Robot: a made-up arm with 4 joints.
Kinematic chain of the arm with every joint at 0, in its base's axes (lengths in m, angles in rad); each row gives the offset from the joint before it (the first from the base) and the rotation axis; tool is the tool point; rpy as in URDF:
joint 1: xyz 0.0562 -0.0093 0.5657 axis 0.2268 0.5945 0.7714
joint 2: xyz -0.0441 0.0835 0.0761 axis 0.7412 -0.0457 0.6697
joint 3: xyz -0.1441 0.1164 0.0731 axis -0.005 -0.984 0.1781
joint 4: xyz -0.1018 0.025 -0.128 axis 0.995 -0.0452 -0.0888
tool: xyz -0.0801 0.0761 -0.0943 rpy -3.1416 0 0
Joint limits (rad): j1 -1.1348..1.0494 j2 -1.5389..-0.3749 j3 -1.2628..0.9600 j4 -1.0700..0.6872
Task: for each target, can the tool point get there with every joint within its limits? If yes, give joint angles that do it. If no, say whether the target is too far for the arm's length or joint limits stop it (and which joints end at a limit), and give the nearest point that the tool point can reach.
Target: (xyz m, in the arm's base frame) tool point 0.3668 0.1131 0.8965
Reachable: no: joint limits stop it (at a limit: joint 1, joint 3, joint 4) | nearest point 0.5120 0.2161 0.4805 | short by 0.453 m
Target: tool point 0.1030 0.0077 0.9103
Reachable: no: joint limits stop it (at a limit: joint 1, joint 2, joint 3, joint 4) | nearest point -0.2664 -0.0482 1.0592 | short by 0.402 m
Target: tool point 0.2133 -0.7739 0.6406
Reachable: no: too far | nearest point -0.0704 -0.1317 0.5267 | short by 0.711 m
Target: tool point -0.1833 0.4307 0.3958
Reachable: yes | joints -0.1936 -0.7841 -0.5186 -0.3226
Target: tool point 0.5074 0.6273 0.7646
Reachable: no: too far | nearest point 0.3526 0.4769 0.5276 | short by 0.321 m
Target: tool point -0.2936 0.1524 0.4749
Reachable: yes | joints 0.6203 -0.7559 0.3966 0.2347
